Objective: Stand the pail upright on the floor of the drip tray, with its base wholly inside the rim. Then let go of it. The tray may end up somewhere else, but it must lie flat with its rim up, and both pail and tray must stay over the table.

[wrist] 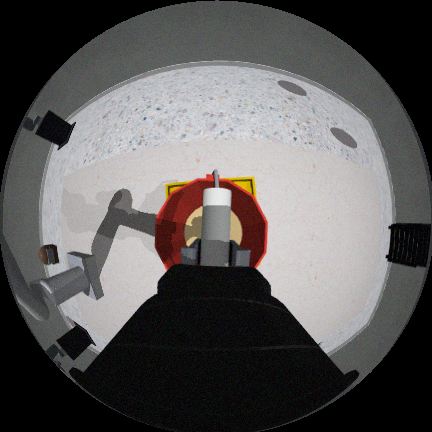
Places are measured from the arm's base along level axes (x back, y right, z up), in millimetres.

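Pixels of known places: gripper, fingertip midpoint: [214, 247]; arm's base, link origin: [81, 276].
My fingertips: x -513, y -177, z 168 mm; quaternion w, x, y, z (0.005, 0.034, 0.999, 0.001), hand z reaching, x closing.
For each thing: its middle in the pictures, then the offset to it from my fingertips. "spot": a spot on its surface instead. Level surfaces: height alone.
- red pail, surface spot: [252, 215] spot: dx -71, dy -40, dz -99 mm
- white handle grip, body centre: [214, 239] dx -1, dy -13, dz +19 mm
- yellow drip tray, surface spot: [248, 182] spot: dx -95, dy -134, dz -222 mm
- pale table top, surface height: dz -226 mm
The red pail [252, 215], with a tan inner bottom, shows from above in the middle of the wrist view, its opening facing the camera. A grey and white handle grip [216, 215] spans its opening. My gripper [214, 247] is shut on this grip, one finger on each side. The yellow drip tray [248, 182] lies below the pail; its far edge and two far corners show past the pail's rim, and the pail hides most of it. The pail's base and any gap between it and the tray floor are hidden.
The pale table top [320, 215] extends around the pail. The arm's grey base [65, 287] is at the left, and a dark arm shadow [107, 225] falls between it and the pail. Speckled floor [215, 105] shows beyond the far table edge. A black ribbed object [410, 245] is at the far right.
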